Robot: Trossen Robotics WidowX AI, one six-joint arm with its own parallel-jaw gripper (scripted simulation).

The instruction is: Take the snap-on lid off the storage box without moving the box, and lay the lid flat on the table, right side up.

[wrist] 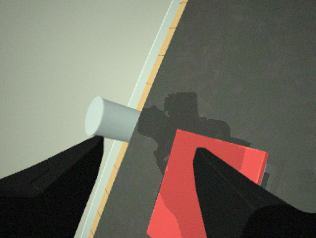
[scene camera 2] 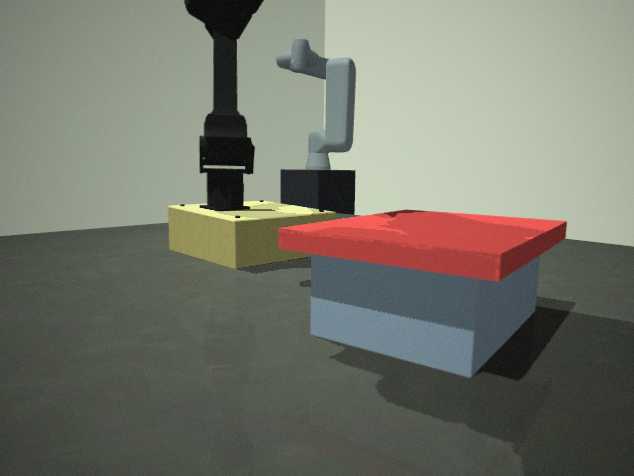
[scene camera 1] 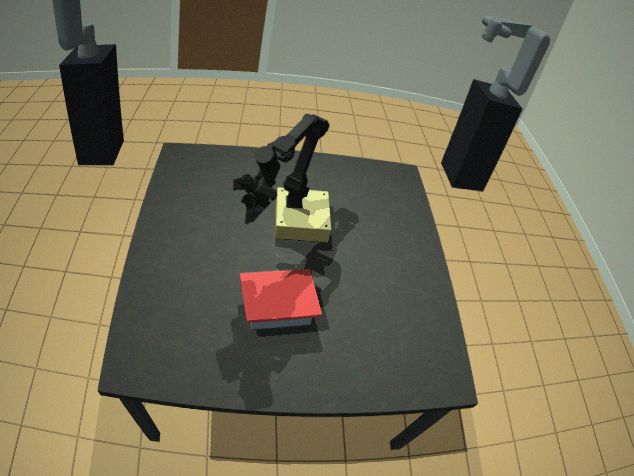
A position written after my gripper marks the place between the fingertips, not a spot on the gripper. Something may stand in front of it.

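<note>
Scene camera 1 gives me my gripper (scene camera 1: 248, 223) together with a lid (scene camera 1: 275, 296). In scene camera 2 I find the lid (scene camera 2: 487, 247) as well, and there is a storage box (scene camera 2: 456, 324) in that view. The wrist view shows me my gripper (wrist: 149, 149).
</note>
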